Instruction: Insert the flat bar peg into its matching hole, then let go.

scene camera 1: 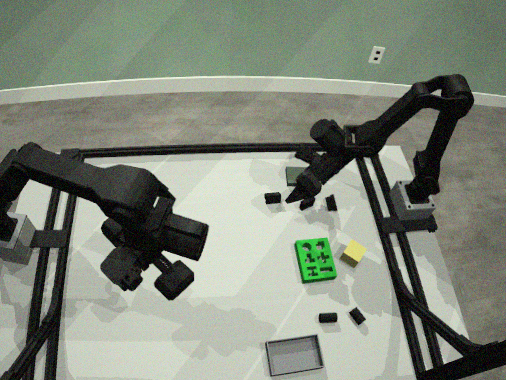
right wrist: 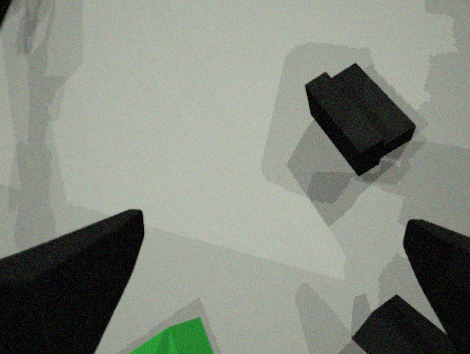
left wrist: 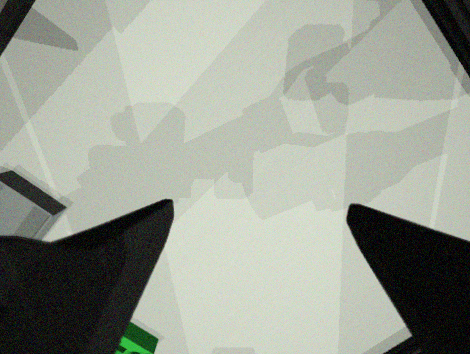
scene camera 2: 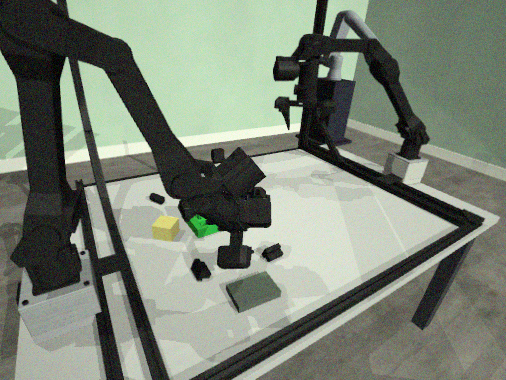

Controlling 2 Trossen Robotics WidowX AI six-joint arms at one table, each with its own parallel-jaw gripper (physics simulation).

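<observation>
The green board has a straight slot at its lower right in scene camera 1. Black pegs lie on the table: one with a stepped edge, one beside it, one farther right, and two below the board. I cannot tell which is the flat bar. My right gripper is open and empty near the upper pegs. My left gripper is open and empty, high over the table's left part.
A yellow block sits beside the board. A grey tray lies below the board in scene camera 1. A grey-green box lies behind the upper pegs. Dark frame bars run along the table's edges.
</observation>
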